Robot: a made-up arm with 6 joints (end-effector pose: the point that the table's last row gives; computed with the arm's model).
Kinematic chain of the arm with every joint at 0, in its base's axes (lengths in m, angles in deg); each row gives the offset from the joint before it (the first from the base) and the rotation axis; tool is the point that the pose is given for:
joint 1: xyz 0 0 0.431 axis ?
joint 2: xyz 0.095 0 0 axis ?
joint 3: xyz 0 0 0.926 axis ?
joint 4: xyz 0 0 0.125 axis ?
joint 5: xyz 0.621 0 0 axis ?
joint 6: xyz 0.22 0 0 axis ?
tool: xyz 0 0 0
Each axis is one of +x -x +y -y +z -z.
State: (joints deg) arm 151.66 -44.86 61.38 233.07 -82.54 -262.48
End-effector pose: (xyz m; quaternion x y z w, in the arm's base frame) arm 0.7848 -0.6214 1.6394 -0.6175 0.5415 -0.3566 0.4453
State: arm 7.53 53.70 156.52 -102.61 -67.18 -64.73
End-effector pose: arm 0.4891 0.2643 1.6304 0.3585 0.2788 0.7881 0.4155
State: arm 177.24 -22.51 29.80 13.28 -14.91 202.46
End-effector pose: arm -0.1940 0.0224 1.9888 -0.1465 -0.9008 -0.2848 0.2931
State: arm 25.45 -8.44 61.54 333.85 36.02 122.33
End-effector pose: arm 0.0300 -0.0489 2.1802 -0.3037 -0.5126 -0.5296 0.6038
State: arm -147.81 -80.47 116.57 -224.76 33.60 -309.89
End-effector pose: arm 1.3793 0.7670 0.3118 -0.0584 -0.0706 0.0743 0.9930
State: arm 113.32 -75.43 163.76 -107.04 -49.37 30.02
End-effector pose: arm 0.2664 -1.0213 -0.0815 -0.2403 0.8970 0.0174 0.3706
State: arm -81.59 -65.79 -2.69 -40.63 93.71 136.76
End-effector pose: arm -0.2489 0.7063 1.4838 0.2047 0.1579 0.9209 0.2918
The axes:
joint 1: +z
joint 2: +y
joint 3: -y
joint 4: -x
joint 5: -y
joint 6: -x

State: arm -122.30 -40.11 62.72 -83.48 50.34 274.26
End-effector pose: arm 0.2913 0.7757 1.8496 -0.0225 -0.6465 0.5871 0.4867
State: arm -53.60 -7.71 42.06 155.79 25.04 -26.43
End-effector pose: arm 0.3096 -0.3556 2.0008 -0.8734 0.2486 -0.3275 0.2609
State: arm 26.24 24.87 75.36 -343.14 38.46 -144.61
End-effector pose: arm 0.6925 0.3856 2.0460 0.6629 -0.0768 0.7187 0.1954
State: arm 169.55 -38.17 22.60 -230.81 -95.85 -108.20
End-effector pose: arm 0.4386 0.0916 1.8099 0.6585 0.1648 0.3297 0.6562
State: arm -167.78 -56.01 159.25 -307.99 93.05 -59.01
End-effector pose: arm 1.0336 0.0467 0.3845 0.5891 -0.5230 -0.5812 0.2041
